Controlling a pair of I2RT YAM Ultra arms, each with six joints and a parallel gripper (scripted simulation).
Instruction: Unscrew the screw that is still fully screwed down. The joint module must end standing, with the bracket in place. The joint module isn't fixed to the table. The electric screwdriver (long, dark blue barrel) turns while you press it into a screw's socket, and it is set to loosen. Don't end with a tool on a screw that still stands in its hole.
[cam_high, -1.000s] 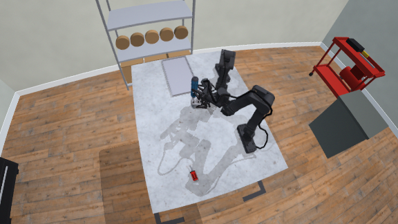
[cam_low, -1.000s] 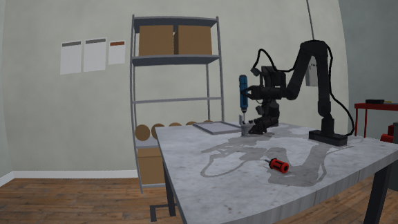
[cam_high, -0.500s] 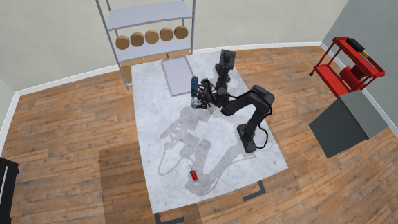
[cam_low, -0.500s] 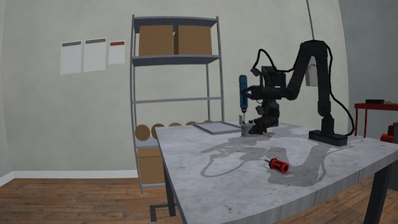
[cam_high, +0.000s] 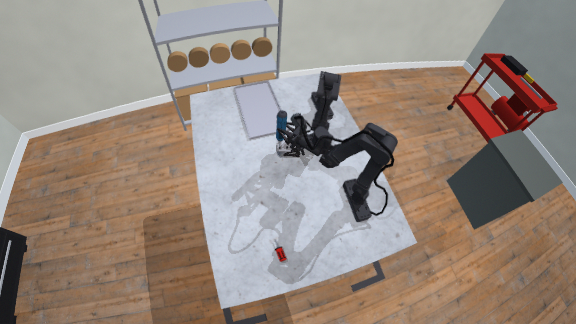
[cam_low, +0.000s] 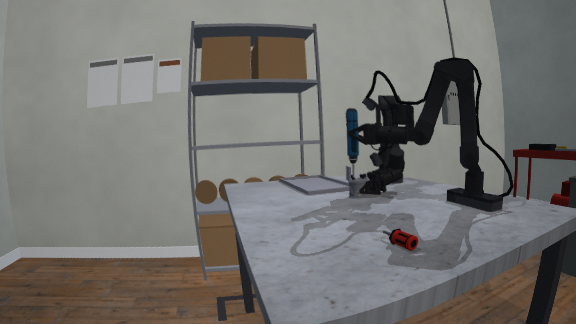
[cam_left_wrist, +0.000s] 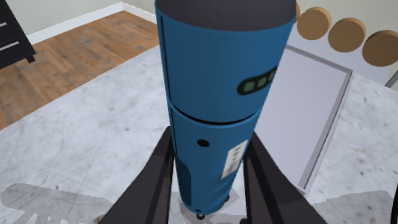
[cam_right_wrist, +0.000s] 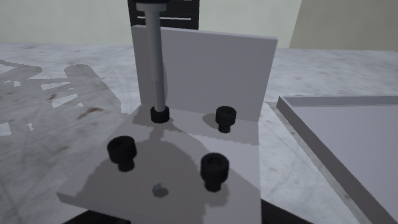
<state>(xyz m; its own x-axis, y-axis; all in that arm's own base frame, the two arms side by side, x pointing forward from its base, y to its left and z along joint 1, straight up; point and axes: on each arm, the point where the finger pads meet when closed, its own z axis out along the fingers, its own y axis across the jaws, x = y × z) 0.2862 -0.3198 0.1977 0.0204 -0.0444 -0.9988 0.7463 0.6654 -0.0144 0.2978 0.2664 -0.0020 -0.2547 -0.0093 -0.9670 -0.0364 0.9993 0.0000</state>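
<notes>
Right now my right hand is right at the joint module. Round my right hand: screw (2 cm ahead, 1 cm to the left, 4 cm above); then grey bracket (5 cm above); then bit (2 cm ahead, 1 cm to the left, 7 cm above).
</notes>
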